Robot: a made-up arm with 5 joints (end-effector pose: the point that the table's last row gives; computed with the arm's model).
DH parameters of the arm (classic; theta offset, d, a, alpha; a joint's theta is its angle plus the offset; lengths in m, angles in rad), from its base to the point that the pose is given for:
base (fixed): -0.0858 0 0.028 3.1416
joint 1: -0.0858 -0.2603 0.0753 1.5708
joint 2: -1.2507 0 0.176 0
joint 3: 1.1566 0 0.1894 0
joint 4: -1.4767 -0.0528 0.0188 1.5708
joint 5: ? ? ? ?
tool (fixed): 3.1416 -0.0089 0 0
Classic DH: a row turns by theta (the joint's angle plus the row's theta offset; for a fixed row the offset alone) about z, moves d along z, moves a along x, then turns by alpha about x.
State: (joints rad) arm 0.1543 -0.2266 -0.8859 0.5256 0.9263
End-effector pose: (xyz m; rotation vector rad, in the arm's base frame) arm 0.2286 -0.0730 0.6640 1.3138 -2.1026 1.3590
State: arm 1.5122 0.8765 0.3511 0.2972 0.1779
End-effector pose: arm 0.0082 -0.3523 0.0842 0.2459 -2.1426 -2.0458
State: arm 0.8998 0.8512 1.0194 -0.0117 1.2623
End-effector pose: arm 0.1135 -0.1760 0.0731 1.4354 -0.7122 -1.1726
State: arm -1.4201 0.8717 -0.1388 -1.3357 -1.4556
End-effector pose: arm 0.1523 0.4147 0.2777 -1.9572 -0.3863 1.6631
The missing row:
joint 5: 1.5708 -0.0701 0.0112 -1.5708
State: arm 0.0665 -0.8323 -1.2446 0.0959 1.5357
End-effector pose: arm -0.1278 -0.0356 0.6311 0.4487 1.9866 -2.0290
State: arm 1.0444 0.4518 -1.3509 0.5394 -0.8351
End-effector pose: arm 0.1616 -0.3358 0.6007 -0.7593 2.1217 -0.1351
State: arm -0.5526 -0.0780 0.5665 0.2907 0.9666
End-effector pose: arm 0.3485 0.1493 0.3195 1.9351 -0.5920 0.5107
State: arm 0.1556 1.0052 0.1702 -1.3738 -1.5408
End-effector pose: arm 0.4114 -0.1247 0.1794 -1.2111 1.1671 0.9295
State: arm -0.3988 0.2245 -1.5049 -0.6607 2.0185
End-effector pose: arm 0.2071 0.0192 0.6602 0.4007 2.2098 -1.8940
